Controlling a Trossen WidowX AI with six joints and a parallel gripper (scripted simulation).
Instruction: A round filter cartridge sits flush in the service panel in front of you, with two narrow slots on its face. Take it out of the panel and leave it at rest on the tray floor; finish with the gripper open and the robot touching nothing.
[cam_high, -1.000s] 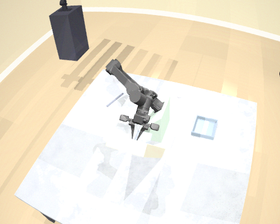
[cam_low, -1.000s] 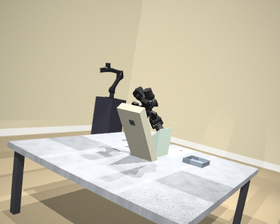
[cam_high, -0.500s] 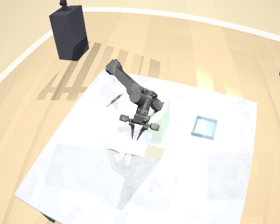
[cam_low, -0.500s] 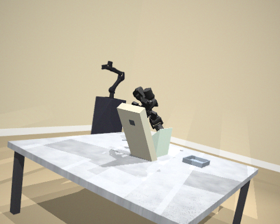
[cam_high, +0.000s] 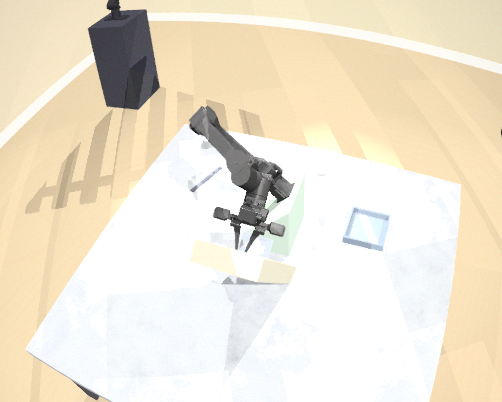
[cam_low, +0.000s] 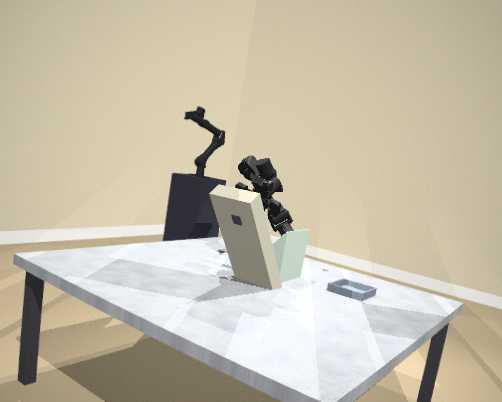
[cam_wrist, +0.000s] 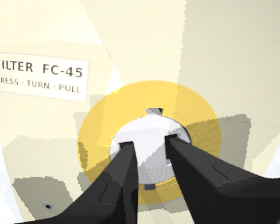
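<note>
The round filter cartridge lies 1 cm below my gripper tip and 1 cm ahead of it. The rest, counted from my gripper tip: tray (42 cm behind, 29 cm to the left, 27 cm below).
</note>
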